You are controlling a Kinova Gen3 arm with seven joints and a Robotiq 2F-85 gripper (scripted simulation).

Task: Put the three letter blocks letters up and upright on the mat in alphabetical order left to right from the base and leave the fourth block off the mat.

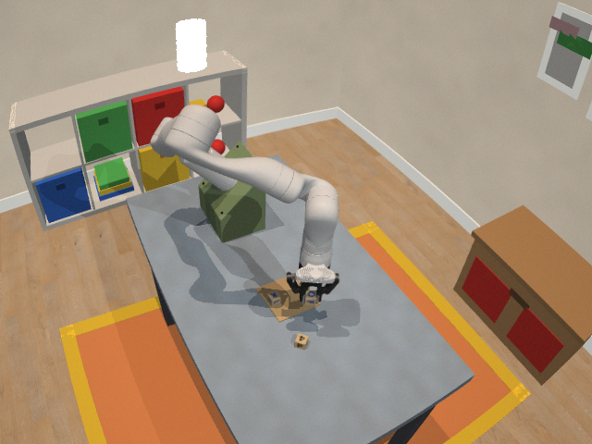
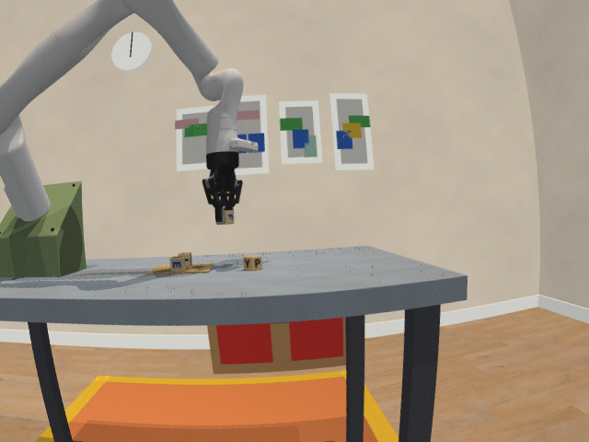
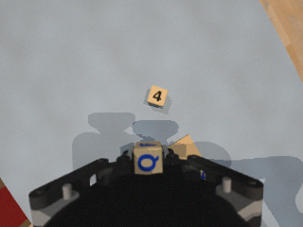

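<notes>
My hand is 120 mm above the tan mat and 110 mm past it.
</notes>
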